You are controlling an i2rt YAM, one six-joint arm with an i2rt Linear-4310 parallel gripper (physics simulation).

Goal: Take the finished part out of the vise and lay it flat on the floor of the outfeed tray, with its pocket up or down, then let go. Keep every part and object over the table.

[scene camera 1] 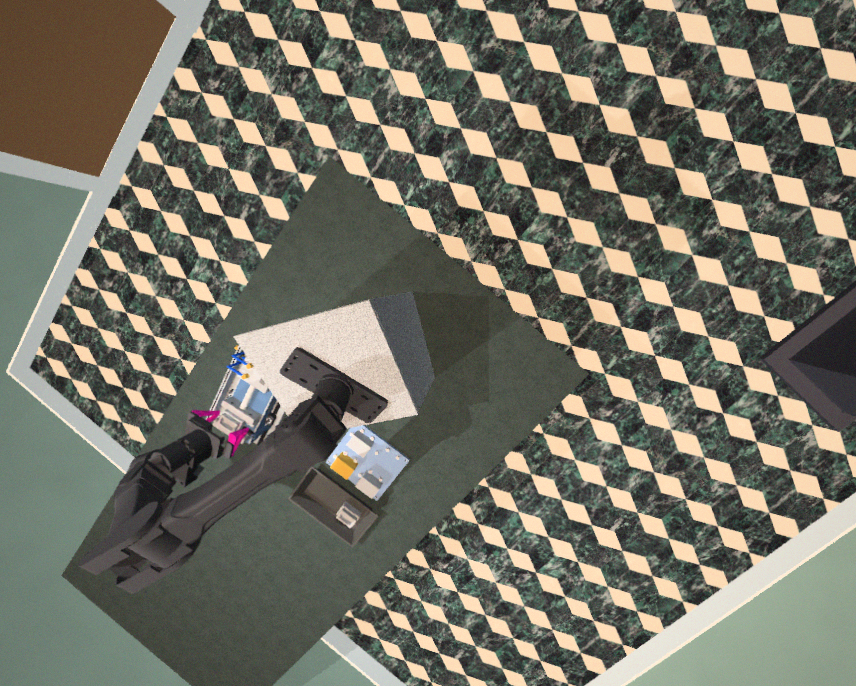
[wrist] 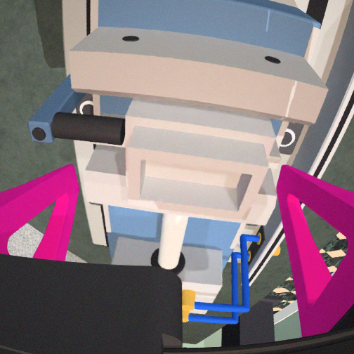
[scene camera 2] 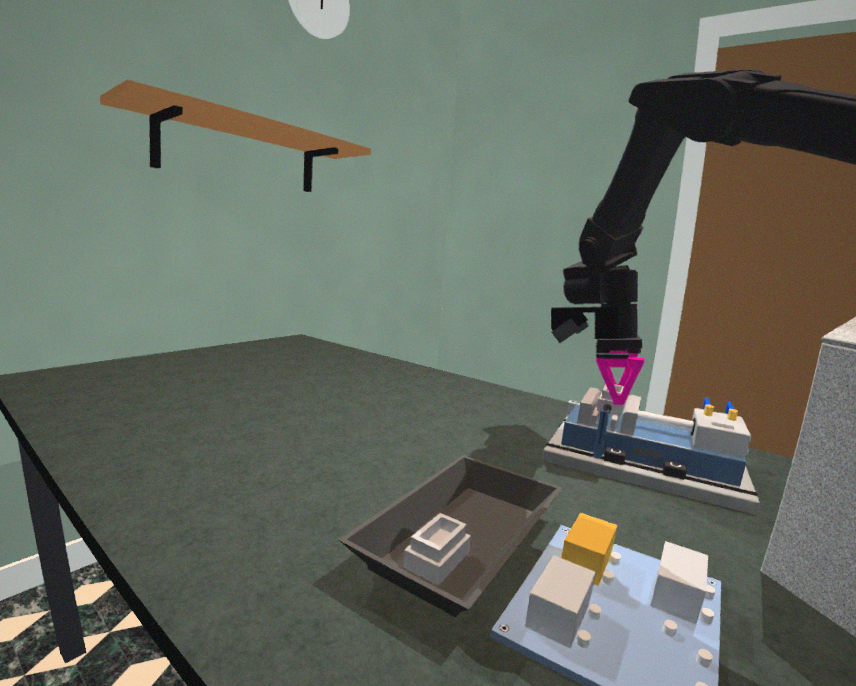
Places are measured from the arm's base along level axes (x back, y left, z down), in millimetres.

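Pixels of known places: gripper, fingertip midpoint: (scene camera 1: 233,421) (scene camera 2: 618,398); arm's base, origin of the base link: (scene camera 1: 336,385).
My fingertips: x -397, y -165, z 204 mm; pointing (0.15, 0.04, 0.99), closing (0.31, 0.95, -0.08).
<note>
For each thing: its top centre in the pictures, then the offset to it from my fingertips. "pt": a spot on its surface instead.
- finished part, middle of its top: (scene camera 2: 614,388) (scene camera 1: 226,424) dx -10, dy -5, dz -14 mm
- pale vise, middle of its top: (scene camera 2: 655,405) (scene camera 1: 239,402) dx +55, dy -19, dz +2 mm
- dark outfeed tray, surface spot: (scene camera 2: 510,508) pt dx -29, dy +280, dz +89 mm
- pale part, middle of its top: (scene camera 2: 439,530) (scene camera 1: 346,519) dx -33, dy +417, dz +54 mm
- light blue plate, middle of its top: (scene camera 2: 618,604) (scene camera 1: 366,461) dx +126, dy +346, dz +93 mm
- orange block, middle of its top: (scene camera 2: 591,532) (scene camera 1: 342,468) dx +79, dy +306, dz +57 mm
The finished part (scene camera 1: 230,422) (scene camera 2: 615,390) (wrist: 197,145), pale with a stepped body and rectangular pocket facing up, sits between the jaws of the blue and pale vise (scene camera 1: 252,395) (scene camera 2: 650,454) (wrist: 195,70). My gripper (scene camera 1: 232,421) (scene camera 2: 620,400) (wrist: 177,175) is open over the vise. Its magenta fingertips stand to either side of the part, apart from it in the wrist view. Fingertip height against the part is hard to tell. The dark outfeed tray (scene camera 1: 314,488) (scene camera 2: 510,508) holds another pale part (scene camera 1: 347,514) (scene camera 2: 437,548), pocket up, towards one end.
The vise's black handle grip (wrist: 89,128) projects beside the part. Blue hex keys (wrist: 240,280) stand at the vise's far end. A light blue plate (scene camera 1: 385,457) (scene camera 2: 628,643) with pale blocks and an orange block (scene camera 1: 343,465) (scene camera 2: 590,543) lies beside the tray. A large grey block (scene camera 1: 321,328) (scene camera 2: 821,457) stands near the vise.
</note>
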